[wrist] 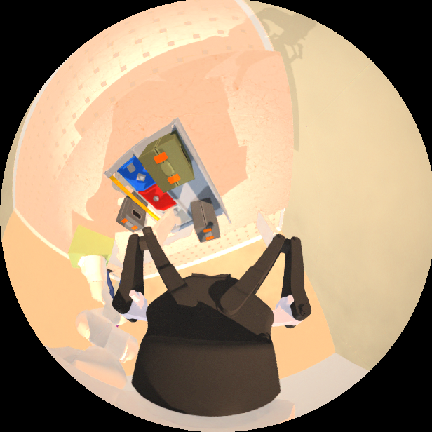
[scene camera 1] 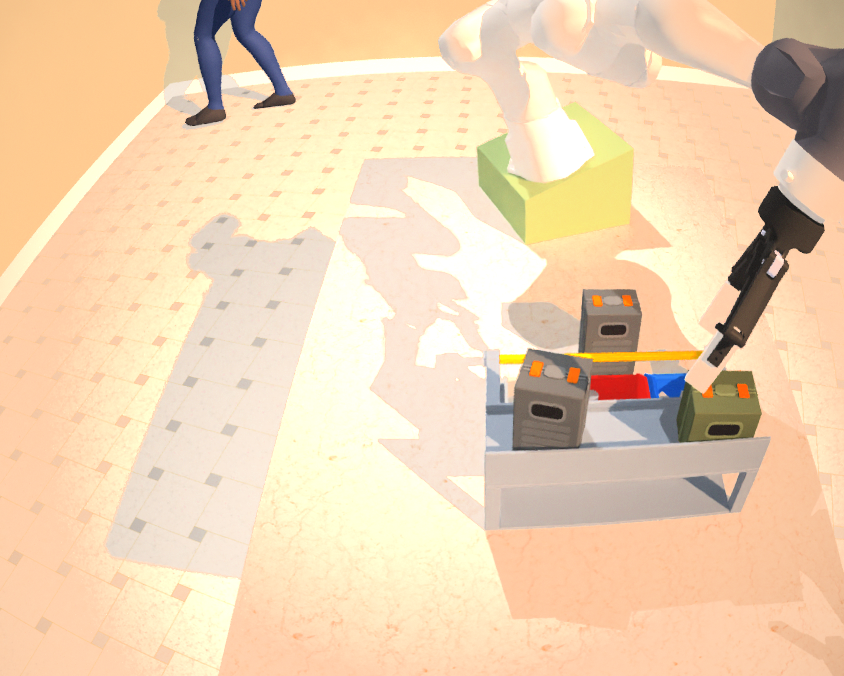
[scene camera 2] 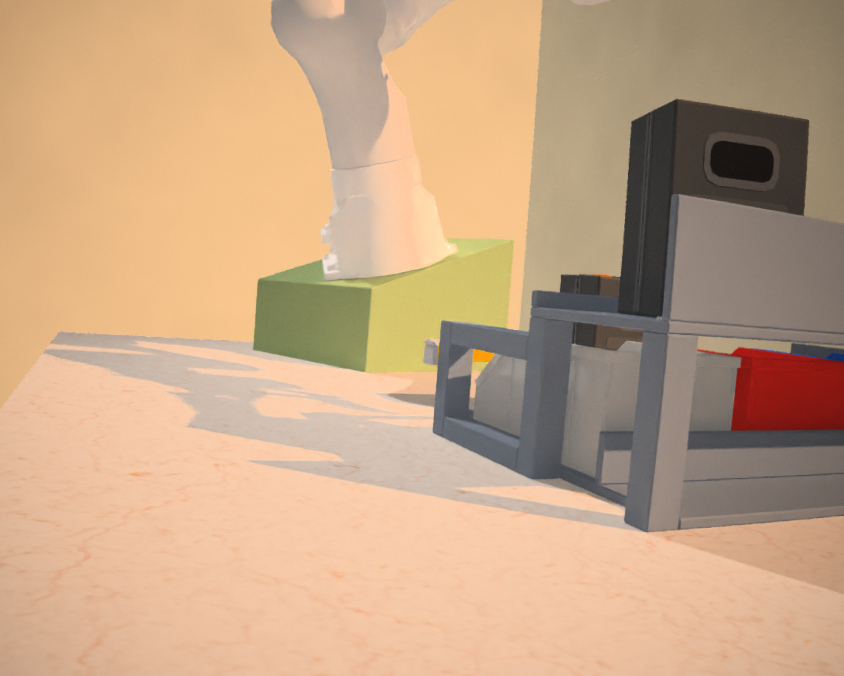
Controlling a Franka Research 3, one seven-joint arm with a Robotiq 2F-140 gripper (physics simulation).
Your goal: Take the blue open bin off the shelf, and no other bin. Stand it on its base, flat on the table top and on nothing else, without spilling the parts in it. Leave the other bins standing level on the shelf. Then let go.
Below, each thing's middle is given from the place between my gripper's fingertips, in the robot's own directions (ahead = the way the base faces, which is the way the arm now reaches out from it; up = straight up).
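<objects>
Positions counted from my hand: blue open bin (scene camera 1: 671,384), 26 cm below, 17 cm behind, 5 cm to the left; yellow bar (scene camera 1: 674,355), 25 cm below, 27 cm behind, 7 cm to the right; red bin (scene camera 1: 609,387), 26 cm below, 16 cm behind, 6 cm to the right; pale grey bin (scene camera 2: 603,384), 26 cm below, 16 cm behind, 17 cm to the right.
</objects>
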